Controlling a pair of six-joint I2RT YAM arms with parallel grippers.
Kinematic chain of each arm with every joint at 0, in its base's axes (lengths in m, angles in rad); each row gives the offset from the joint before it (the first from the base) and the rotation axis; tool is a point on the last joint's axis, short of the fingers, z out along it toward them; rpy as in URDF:
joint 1: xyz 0 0 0.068 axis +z
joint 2: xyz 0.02 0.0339 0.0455 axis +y
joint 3: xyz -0.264 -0.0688 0 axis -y
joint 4: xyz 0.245 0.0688 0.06 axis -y
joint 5: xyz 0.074 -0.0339 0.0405 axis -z
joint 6: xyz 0.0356 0 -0.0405 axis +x
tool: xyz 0 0 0 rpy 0 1.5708 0
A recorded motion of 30 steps. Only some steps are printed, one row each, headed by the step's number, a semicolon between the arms.
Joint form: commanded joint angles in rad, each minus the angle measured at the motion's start. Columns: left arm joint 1, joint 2, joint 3, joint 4, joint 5, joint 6; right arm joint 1, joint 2, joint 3, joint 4, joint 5, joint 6.
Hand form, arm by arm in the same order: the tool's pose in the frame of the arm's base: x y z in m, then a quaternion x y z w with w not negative. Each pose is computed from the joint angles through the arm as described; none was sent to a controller.
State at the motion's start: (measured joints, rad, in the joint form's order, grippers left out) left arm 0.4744 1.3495 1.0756 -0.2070 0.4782 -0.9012; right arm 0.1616 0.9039 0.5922 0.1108 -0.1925 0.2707
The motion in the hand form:
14: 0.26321 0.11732 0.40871 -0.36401 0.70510 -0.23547 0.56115; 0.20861 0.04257 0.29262 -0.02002 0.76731 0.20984 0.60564
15: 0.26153 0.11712 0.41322 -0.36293 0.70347 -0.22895 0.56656; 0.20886 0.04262 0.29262 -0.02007 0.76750 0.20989 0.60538
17: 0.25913 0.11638 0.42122 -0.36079 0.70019 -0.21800 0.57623; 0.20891 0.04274 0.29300 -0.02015 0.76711 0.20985 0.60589
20: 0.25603 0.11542 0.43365 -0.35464 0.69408 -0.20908 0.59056; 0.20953 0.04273 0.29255 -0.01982 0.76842 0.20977 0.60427
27: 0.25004 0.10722 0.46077 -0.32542 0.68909 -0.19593 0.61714; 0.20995 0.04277 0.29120 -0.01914 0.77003 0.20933 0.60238
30: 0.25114 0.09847 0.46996 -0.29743 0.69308 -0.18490 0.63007; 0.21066 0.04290 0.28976 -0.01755 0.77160 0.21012 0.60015
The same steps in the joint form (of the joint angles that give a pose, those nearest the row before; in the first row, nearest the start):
14: -0.0103 -0.0734 0.2515 -0.1260 -0.1072 0.1320; 0.0087 -0.0157 0.0322 -0.0295 0.0063 0.0026
15: -0.0096 -0.0764 0.2649 -0.1343 -0.1184 0.1395; 0.0087 -0.0144 0.0329 -0.0295 0.0060 0.0026
17: -0.0106 -0.0800 0.2894 -0.1468 -0.1392 0.1513; 0.0094 -0.0142 0.0340 -0.0291 0.0068 0.0025
20: -0.0105 -0.0823 0.3276 -0.1578 -0.1545 0.1625; 0.0087 -0.0108 0.0351 -0.0310 0.0061 0.0028
27: -0.0298 -0.0851 0.4169 -0.1913 -0.1716 0.2044; 0.0087 -0.0081 0.0329 -0.0311 0.0069 0.0032
30: -0.0632 -0.0835 0.4467 -0.1934 -0.1898 0.2516; 0.0087 -0.0038 0.0307 -0.0296 0.0068 0.0067

